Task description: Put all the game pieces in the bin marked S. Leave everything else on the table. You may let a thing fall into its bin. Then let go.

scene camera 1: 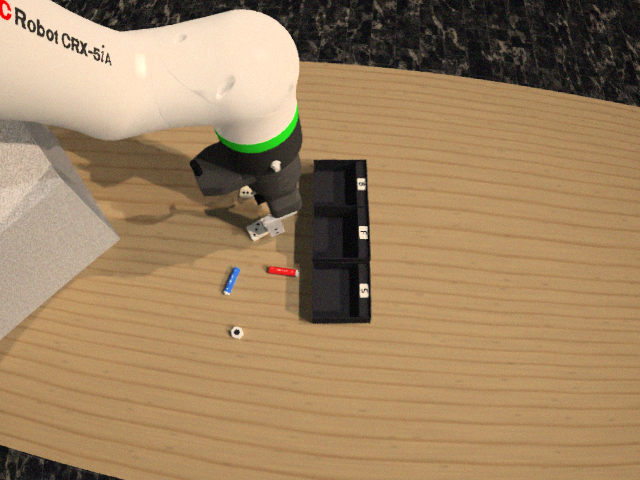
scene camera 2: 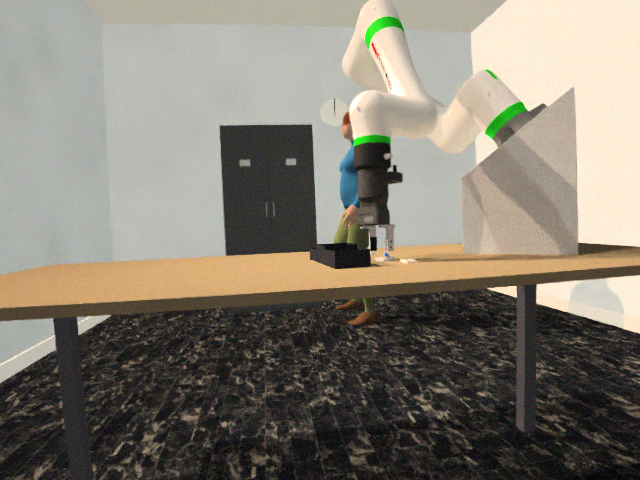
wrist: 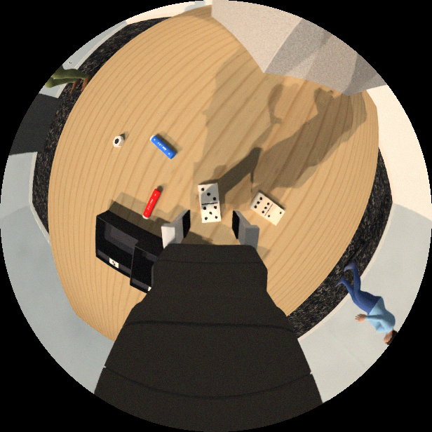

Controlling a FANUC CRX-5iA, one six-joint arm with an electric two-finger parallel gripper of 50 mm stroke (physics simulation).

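Places are measured from the arm's base along level axes (x ahead, y left, z up), in metres.
Pixels of known places: gripper, fingertip midpoint: (scene camera 1: 270, 216) (scene camera 2: 381, 250); arm's base at its link origin: (scene camera 2: 523, 140).
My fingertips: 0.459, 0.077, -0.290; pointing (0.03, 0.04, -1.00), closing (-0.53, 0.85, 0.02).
Note:
For each thing: its middle in the pictures, then the offset to it from my fingertips, as dx, dy, dz. "spot": a spot on its surface instead.
- white domino with black pips, body centre: (scene camera 1: 263, 226) -0.011, -0.010, -0.022
- second domino at the middle of its body: (scene camera 1: 250, 183) (scene camera 2: 408, 260) -0.049, +0.063, -0.022
- bin marked S at a spot on its surface: (scene camera 1: 367, 311) spot: +0.164, -0.128, +0.002
- red battery at the middle of its body: (scene camera 1: 283, 271) +0.033, -0.078, -0.020
- blue battery at the middle of its body: (scene camera 1: 231, 281) -0.044, -0.105, -0.020
- white hexagonal piece with a dark centre, body centre: (scene camera 1: 237, 332) -0.020, -0.182, -0.021
- bin marked F at the middle of its body: (scene camera 1: 341, 237) (scene camera 2: 336, 253) +0.111, -0.019, -0.002
- bin at a spot on its surface: (scene camera 1: 363, 167) spot: +0.132, +0.099, +0.009
A white domino with black pips (scene camera 1: 255, 230) (wrist: 209, 202) lies flat on the table, its near end close to the space between my fingertips in the wrist view. A second domino (scene camera 1: 247, 192) (wrist: 267, 208) lies flat beyond the other finger, partly hidden by the arm in scene camera 1. My gripper (scene camera 2: 382, 246) (wrist: 210, 218) is open and empty, low above the table; its fingers straddle the first domino's end in the wrist view. The bin marked S (scene camera 1: 367, 311) (wrist: 100, 236) is at the end of the black bin row, and its visible inside looks empty.
A red battery (scene camera 1: 282, 271) (wrist: 151, 203), a blue battery (scene camera 1: 231, 281) (wrist: 163, 147) and a white hexagonal piece with a dark centre (scene camera 1: 236, 332) (wrist: 118, 141) lie on the table. The bin marked F (scene camera 1: 368, 245) adjoins S; another bin (scene camera 1: 363, 167) adjoins F.

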